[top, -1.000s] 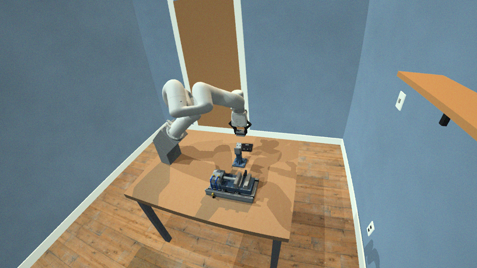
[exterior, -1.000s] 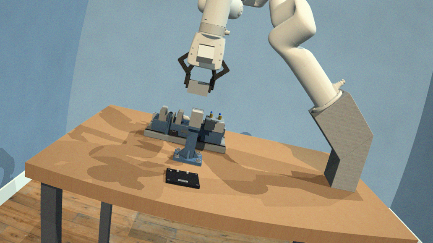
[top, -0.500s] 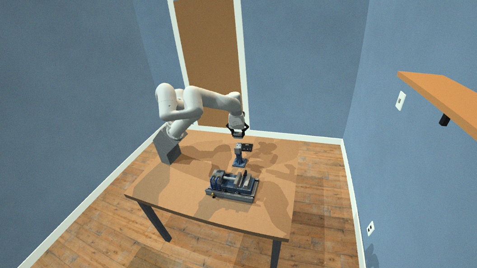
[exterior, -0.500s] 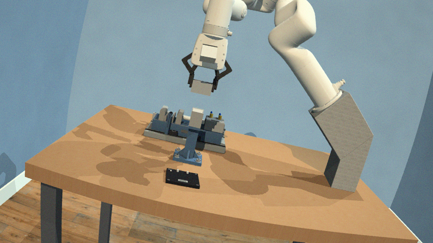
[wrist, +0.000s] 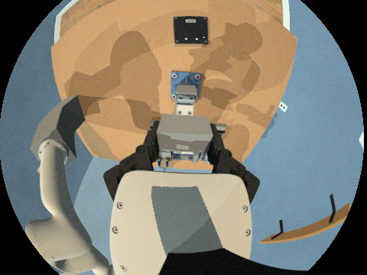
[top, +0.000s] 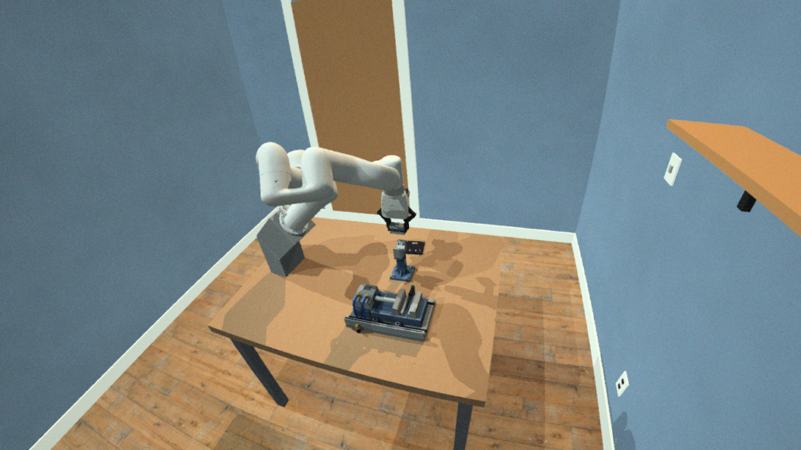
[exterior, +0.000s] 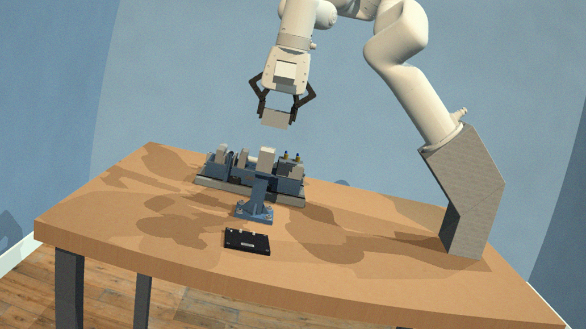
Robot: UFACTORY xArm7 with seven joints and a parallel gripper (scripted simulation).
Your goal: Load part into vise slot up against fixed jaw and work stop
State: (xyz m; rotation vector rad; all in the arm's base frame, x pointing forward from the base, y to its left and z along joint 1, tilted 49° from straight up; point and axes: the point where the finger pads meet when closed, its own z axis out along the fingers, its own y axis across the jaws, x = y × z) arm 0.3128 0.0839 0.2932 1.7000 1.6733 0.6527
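Now: hand 10 mm above the grey block. From my hand the other things lie so: white cylinder rod 230 mm to the right, 170 mm below, 20 mm behind; then moving jaw 240 mm to the right, 170 mm below, 40 mm ahead; then work stop 200 mm to the right, 160 mm below, 80 mm ahead.
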